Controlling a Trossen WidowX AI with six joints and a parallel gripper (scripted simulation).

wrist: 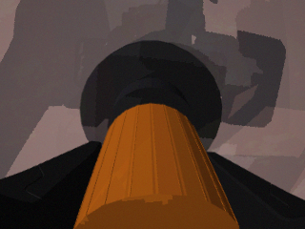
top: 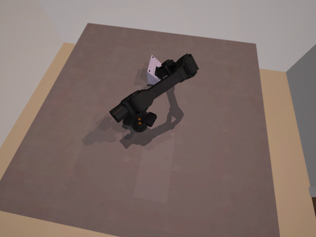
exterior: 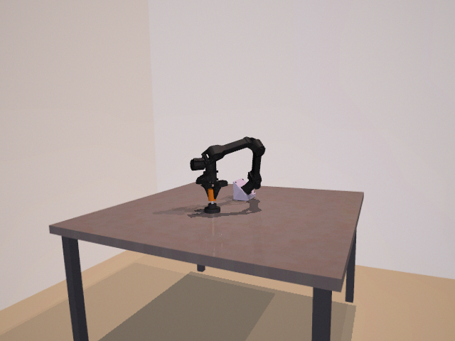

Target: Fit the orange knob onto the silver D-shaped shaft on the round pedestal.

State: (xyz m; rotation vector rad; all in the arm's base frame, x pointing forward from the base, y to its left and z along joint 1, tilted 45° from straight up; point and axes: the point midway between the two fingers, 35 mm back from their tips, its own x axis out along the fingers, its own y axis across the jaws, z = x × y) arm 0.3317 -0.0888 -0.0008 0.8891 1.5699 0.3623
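Now: the orange knob 30 mm above my gripper tip. From my gripper tip the other things lie so: black round pedestal: 40 mm below.
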